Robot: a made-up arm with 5 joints.
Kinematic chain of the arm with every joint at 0, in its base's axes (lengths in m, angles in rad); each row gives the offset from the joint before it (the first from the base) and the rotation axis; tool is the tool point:
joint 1: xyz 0 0 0.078 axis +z
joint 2: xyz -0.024 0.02 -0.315 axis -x
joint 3: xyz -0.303 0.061 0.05 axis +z
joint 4: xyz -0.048 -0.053 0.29 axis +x
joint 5: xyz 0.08 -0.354 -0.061 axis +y
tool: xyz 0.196 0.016 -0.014
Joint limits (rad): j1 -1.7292..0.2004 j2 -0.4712..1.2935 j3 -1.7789..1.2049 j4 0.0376..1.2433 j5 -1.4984..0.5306
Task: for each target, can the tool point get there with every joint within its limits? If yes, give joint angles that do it. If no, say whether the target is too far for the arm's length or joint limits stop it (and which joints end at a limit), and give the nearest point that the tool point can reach.
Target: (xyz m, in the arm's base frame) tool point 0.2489 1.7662 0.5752
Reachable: no: too far | nearest point 0.1114 0.7903 0.1139 | short by 1.088 m
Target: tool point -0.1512 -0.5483 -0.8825
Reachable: no: joint limits stop it (at a limit: joint 1, joint 2, joint 5) | nearest point -0.2330 -0.3387 -0.3175 | short by 0.608 m
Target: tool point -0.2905 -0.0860 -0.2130
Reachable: yes | joints -0.2456 0.1915 -0.8812 1.1498 0.1312
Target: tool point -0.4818 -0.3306 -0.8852
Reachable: no: joint limits stop it (at a limit: joint 1, joint 2, joint 5) | nearest point -0.3858 -0.2580 -0.3341 | short by 0.564 m
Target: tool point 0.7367 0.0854 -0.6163
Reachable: no: joint limits stop it (at a limit: joint 2, joint 3, joint 4) | nearest point 0.4023 0.0466 -0.2534 | short by 0.495 m
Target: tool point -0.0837 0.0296 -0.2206
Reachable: yes | joints -0.3743 1.0781 0.1935 0.9957 0.2696
